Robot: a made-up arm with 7 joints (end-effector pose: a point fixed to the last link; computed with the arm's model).
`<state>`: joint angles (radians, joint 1 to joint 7).
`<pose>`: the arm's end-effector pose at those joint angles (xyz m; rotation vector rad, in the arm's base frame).
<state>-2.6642 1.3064 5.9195 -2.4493 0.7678 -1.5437 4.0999</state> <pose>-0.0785 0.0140 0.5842 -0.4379 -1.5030 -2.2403</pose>
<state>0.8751 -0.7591 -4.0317 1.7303 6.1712 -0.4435 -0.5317</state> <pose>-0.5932 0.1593 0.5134 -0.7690 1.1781 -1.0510</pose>
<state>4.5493 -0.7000 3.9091 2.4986 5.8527 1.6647 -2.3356</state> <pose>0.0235 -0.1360 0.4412 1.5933 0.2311 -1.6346</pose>
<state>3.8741 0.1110 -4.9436 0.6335 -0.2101 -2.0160 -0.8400</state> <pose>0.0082 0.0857 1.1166 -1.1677 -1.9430 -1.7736</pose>
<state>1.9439 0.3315 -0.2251 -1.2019 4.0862 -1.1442 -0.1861</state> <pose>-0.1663 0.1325 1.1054 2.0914 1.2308 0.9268</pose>
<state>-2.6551 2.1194 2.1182 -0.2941 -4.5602 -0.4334 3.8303</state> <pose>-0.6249 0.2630 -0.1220 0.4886 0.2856 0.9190</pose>
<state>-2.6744 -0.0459 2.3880 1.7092 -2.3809 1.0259 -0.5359</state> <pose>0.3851 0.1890 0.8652 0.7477 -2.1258 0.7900</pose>
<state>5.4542 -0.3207 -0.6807 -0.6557 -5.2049 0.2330 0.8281</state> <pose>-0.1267 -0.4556 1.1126 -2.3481 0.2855 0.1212</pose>
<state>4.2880 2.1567 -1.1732 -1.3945 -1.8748 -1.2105 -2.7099</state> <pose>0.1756 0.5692 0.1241 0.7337 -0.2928 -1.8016</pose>
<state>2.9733 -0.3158 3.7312 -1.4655 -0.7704 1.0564 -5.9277</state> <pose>-0.1266 0.2702 1.0264 2.2313 -0.4352 0.1091</pose>
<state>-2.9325 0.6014 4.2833 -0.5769 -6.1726 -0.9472 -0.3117</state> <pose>-0.4266 0.4010 0.9144 1.0287 -1.2804 1.5982</pose>
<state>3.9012 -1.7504 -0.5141 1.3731 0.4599 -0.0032 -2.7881</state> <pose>0.2874 -0.5403 0.7095 -1.8311 1.8253 0.5160</pose>
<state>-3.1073 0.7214 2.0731 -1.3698 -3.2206 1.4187 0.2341</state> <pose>-0.3584 -0.2934 0.5791 -0.6744 -0.2914 1.0918</pose>
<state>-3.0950 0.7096 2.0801 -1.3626 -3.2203 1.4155 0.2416</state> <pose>-0.3639 -0.2887 0.5835 -0.6693 -0.2651 1.0819</pose>
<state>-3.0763 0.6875 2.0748 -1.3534 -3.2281 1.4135 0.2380</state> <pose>-0.3660 -0.2842 0.5953 -0.6702 -0.2325 1.0665</pose>
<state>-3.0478 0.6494 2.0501 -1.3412 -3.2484 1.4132 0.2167</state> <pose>-0.3620 -0.2804 0.6183 -0.6805 -0.1912 1.0433</pose>
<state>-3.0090 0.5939 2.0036 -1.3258 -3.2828 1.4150 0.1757</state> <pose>-0.3491 -0.2782 0.6525 -0.7004 -0.1435 1.0141</pose>
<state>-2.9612 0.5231 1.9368 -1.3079 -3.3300 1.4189 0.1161</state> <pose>-0.3251 -0.2780 0.6946 -0.7272 -0.0962 0.9831</pose>
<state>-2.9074 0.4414 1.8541 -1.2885 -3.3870 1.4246 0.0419</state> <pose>-0.2893 -0.2808 0.7390 -0.7557 -0.0574 0.9556</pose>
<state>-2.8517 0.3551 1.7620 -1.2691 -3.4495 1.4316 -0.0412</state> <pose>-0.2435 -0.2870 0.7793 -0.7800 -0.0348 0.9351</pose>
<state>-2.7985 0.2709 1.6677 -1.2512 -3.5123 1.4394 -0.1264</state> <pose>-0.1920 -0.2965 0.8106 -0.7951 -0.0316 0.9230</pose>
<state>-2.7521 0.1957 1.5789 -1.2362 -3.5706 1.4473 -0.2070</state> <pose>-0.1409 -0.3076 0.8311 -0.7998 -0.0467 0.9173</pose>
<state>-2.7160 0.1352 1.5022 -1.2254 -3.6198 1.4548 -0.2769</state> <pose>-0.0961 -0.3182 0.8418 -0.7956 -0.0743 0.9157</pose>
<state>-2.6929 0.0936 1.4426 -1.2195 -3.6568 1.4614 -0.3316</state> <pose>-0.0615 -0.3262 0.8460 -0.7875 -0.1075 0.9170</pose>
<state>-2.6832 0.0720 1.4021 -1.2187 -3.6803 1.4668 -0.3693</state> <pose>-0.0386 -0.3305 0.8467 -0.7801 -0.1401 0.9205</pose>
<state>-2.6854 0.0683 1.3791 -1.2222 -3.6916 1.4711 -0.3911</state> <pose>-0.0266 -0.3311 0.8462 -0.7763 -0.1692 0.9266</pose>
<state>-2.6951 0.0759 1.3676 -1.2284 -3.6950 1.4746 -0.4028</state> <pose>-0.0215 -0.3296 0.8453 -0.7755 -0.1951 0.9341</pose>
